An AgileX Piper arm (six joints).
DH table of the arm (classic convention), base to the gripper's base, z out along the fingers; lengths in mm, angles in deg. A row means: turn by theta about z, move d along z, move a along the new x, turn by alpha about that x. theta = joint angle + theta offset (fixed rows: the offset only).
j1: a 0; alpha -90; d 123; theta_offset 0
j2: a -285.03; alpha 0; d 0; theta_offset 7.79
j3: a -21.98; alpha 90; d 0; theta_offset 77.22
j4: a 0; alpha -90; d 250.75; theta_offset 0
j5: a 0; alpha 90; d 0; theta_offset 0
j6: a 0; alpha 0; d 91; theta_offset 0
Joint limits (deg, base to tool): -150..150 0..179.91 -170..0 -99.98..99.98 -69.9..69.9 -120..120
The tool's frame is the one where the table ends.
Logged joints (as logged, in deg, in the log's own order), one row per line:
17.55, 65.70, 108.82, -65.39, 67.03, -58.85
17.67, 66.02, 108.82, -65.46, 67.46, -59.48
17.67, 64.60, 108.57, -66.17, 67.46, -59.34
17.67, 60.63, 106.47, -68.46, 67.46, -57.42
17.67, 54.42, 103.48, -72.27, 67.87, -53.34
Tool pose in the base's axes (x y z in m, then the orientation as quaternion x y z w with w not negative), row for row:
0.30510, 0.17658, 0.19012, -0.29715, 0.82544, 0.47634, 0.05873
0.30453, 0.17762, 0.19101, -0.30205, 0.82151, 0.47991, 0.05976
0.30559, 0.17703, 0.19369, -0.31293, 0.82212, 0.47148, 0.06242
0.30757, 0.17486, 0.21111, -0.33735, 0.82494, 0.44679, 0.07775
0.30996, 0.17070, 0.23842, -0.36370, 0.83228, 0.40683, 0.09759
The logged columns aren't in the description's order. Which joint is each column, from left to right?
Columns, left to right: j1, j4, j2, j3, j5, j6.
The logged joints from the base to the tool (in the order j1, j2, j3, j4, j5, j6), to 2 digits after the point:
17.55, 108.82, -65.39, 65.70, 67.03, -58.85
17.67, 108.82, -65.46, 66.02, 67.46, -59.48
17.67, 108.57, -66.17, 64.60, 67.46, -59.34
17.67, 106.47, -68.46, 60.63, 67.46, -57.42
17.67, 103.48, -72.27, 54.42, 67.87, -53.34

